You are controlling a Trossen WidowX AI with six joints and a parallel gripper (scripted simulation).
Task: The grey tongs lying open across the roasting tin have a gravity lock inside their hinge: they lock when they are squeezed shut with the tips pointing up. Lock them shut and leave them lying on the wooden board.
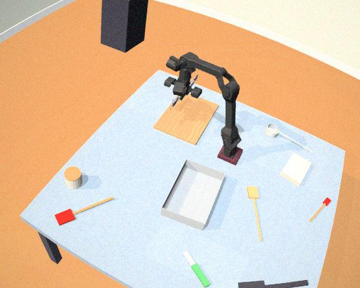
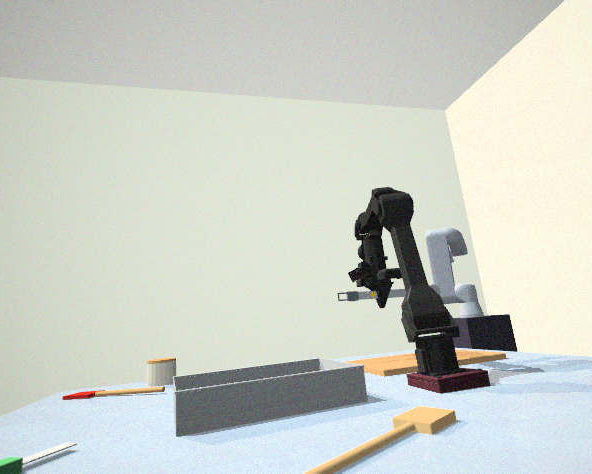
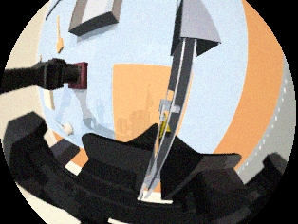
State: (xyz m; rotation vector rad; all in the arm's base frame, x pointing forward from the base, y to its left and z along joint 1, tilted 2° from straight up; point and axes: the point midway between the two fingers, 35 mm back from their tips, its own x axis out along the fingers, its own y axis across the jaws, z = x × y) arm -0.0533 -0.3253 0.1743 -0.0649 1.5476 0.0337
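Right now the wooden board is 150 mm below my gripper tip, 80 mm behind it and 20 mm to the left of it. Round my gripper tip: wood-lidded jar (630 mm ahead, 180 mm to the right, 120 mm below); cream block (690 mm to the left, 140 mm below, 80 mm behind); grey roasting tin (380 mm ahead, 300 mm to the left, 130 mm below).
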